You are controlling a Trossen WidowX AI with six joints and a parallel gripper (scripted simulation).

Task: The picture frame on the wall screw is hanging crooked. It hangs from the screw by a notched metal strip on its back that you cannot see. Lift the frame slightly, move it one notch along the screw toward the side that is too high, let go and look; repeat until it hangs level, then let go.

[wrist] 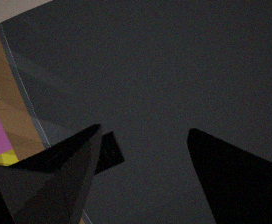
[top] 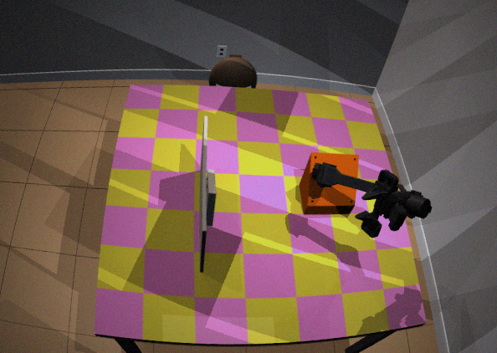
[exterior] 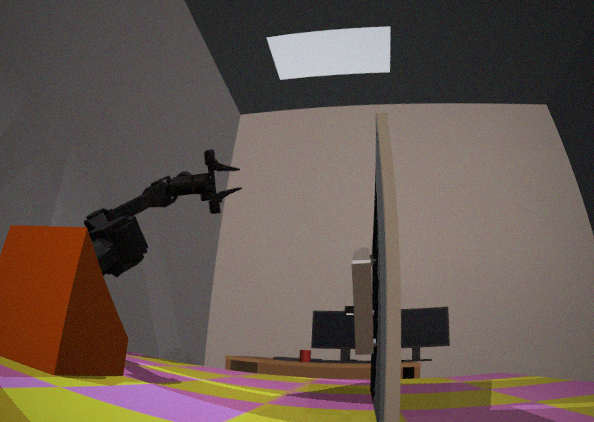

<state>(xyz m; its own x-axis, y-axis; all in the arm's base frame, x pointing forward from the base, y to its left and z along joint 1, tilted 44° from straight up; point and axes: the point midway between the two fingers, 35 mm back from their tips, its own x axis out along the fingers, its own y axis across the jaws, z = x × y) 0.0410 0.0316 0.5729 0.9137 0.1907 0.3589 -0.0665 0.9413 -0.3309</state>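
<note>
My gripper tip is 39 cm short of the picture frame, 39 cm above it and 24 cm to the left of it. Round my gripper tip: thin upright wall panel: 40 cm below, 40 cm ahead, 26 cm to the right.
</note>
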